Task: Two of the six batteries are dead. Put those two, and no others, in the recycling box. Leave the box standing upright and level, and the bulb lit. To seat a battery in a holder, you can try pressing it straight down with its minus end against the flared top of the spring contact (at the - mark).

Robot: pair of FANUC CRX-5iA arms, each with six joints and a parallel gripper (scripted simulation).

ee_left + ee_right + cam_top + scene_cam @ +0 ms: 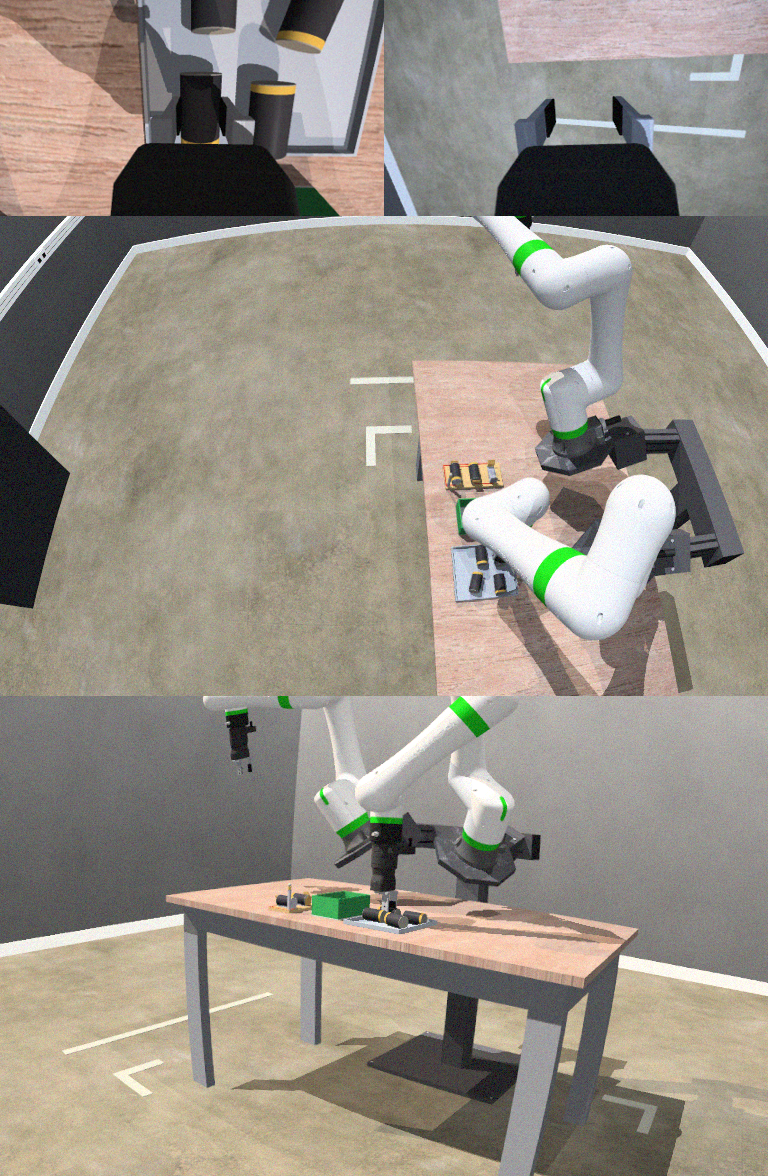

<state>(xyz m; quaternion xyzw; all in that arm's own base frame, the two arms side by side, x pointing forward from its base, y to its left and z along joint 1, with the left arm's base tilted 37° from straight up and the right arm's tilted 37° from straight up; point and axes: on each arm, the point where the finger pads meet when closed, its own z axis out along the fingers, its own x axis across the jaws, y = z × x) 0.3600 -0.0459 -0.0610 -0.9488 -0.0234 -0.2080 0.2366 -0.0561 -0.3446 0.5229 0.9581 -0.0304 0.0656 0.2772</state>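
Observation:
The grey tray lies 50 mm ahead of my left hand, 40 mm to the left of it and 30 mm below it. The rest, counted from my left hand: green recycling box: 140 mm to the right, 30 mm ahead, 20 mm below.

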